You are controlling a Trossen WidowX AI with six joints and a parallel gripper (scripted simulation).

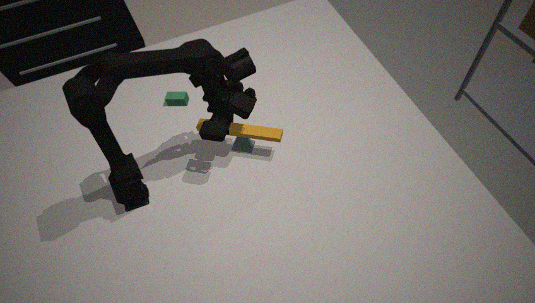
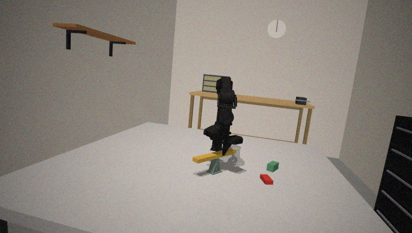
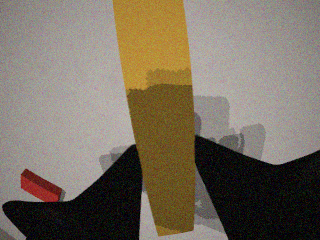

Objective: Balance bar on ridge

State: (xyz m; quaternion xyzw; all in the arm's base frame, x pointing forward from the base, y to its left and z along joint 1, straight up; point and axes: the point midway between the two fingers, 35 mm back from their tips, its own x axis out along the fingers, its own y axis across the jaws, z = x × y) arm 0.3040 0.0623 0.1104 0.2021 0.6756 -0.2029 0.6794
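Now: the yellow bar 20 mm ahead of my gripper tip and 20 mm to the right of it. From my gripper tip the other things lie so: red block (30 mm ahead, 210 mm to the left, 70 mm below); then green block (120 mm behind, 240 mm to the left, 60 mm below).
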